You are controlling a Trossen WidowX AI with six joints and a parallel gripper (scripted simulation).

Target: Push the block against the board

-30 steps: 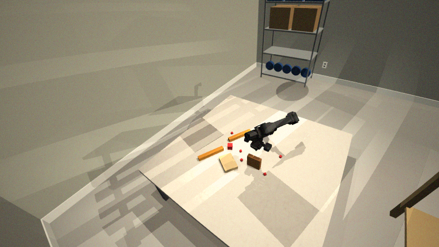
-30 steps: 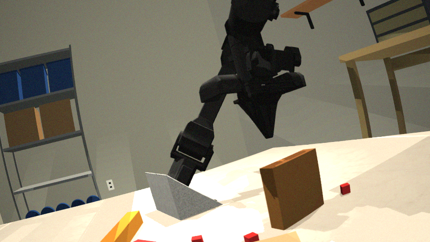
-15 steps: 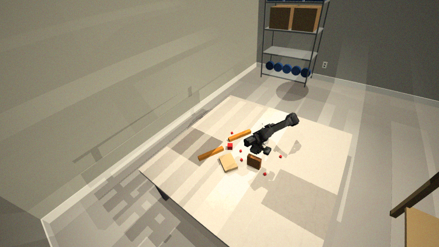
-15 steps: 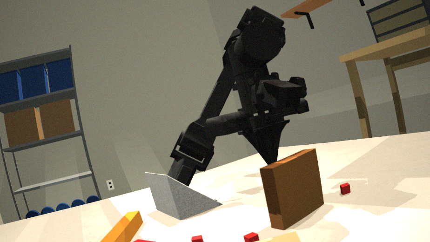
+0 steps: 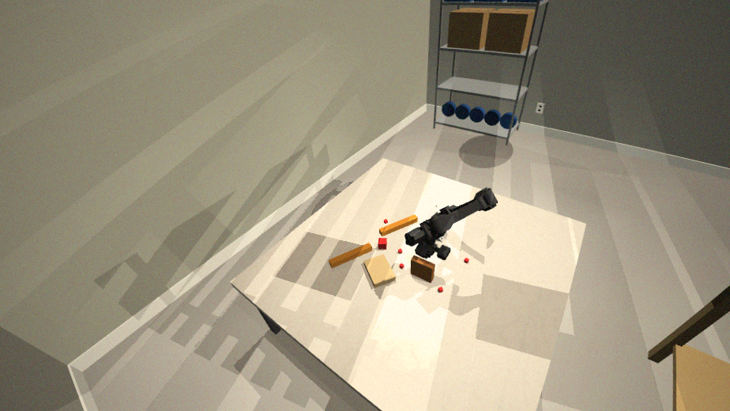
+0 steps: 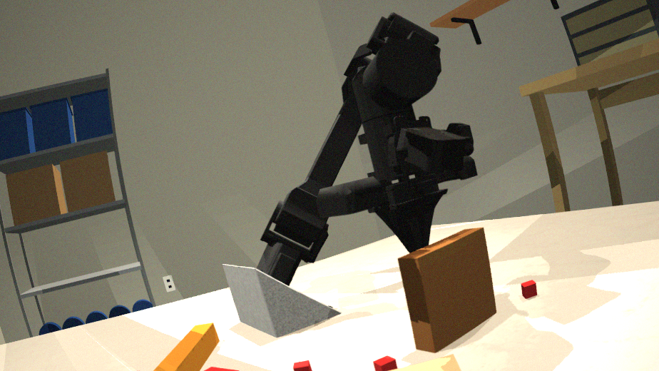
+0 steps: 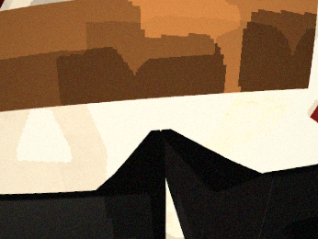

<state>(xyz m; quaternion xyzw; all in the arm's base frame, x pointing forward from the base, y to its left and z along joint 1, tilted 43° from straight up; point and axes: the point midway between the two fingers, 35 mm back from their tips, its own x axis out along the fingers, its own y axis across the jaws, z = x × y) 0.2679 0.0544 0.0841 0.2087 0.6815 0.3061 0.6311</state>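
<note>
Now: gripper tip 4 cm short of the orange-brown square block, 3 cm above it and 1 cm to the right of it. The rest, counted from my gripper tip: red cube: 25 cm to the right, 6 cm below; tan square block: 16 cm to the right, 14 cm ahead, 7 cm below.
</note>
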